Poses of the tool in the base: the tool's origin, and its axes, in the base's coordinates. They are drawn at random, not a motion.
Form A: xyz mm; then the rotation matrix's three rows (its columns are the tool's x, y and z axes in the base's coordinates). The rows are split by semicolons.
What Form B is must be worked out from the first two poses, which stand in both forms.
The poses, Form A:
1: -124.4, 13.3, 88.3; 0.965, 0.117, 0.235; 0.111, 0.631, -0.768; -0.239, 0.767, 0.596
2: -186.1, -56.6, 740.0; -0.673, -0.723, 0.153; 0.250, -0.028, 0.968; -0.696, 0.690, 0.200
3: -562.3, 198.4, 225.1; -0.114, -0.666, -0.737; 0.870, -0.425, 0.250; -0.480, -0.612, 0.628
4: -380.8, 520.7, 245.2; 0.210, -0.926, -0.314; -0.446, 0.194, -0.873; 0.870, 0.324, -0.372
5: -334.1, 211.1, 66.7; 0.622, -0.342, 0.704; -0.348, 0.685, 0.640; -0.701, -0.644, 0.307
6: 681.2, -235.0, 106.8; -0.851, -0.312, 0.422; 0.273, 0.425, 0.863; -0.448, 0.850, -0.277
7: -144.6, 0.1, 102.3; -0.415, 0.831, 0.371; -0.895, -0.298, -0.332; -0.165, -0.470, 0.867
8: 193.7, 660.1, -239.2; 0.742, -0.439, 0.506; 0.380, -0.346, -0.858; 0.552, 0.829, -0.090
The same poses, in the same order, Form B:
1:
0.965, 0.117, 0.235, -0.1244
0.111, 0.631, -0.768, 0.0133
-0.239, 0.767, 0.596, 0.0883
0, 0, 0, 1

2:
-0.673, -0.723, 0.153, -0.1861
0.250, -0.028, 0.968, -0.0566
-0.696, 0.690, 0.200, 0.7400
0, 0, 0, 1

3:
-0.114, -0.666, -0.737, -0.5623
0.870, -0.425, 0.250, 0.1984
-0.480, -0.612, 0.628, 0.2251
0, 0, 0, 1

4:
0.210, -0.926, -0.314, -0.3808
-0.446, 0.194, -0.873, 0.5207
0.870, 0.324, -0.372, 0.2452
0, 0, 0, 1

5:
0.622, -0.342, 0.704, -0.3341
-0.348, 0.685, 0.640, 0.2111
-0.701, -0.644, 0.307, 0.0667
0, 0, 0, 1

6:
-0.851, -0.312, 0.422, 0.6812
0.273, 0.425, 0.863, -0.2350
-0.448, 0.850, -0.277, 0.1068
0, 0, 0, 1

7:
-0.415, 0.831, 0.371, -0.1446
-0.895, -0.298, -0.332, 0.0001
-0.165, -0.470, 0.867, 0.1023
0, 0, 0, 1

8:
0.742, -0.439, 0.506, 0.1937
0.380, -0.346, -0.858, 0.6601
0.552, 0.829, -0.090, -0.2392
0, 0, 0, 1

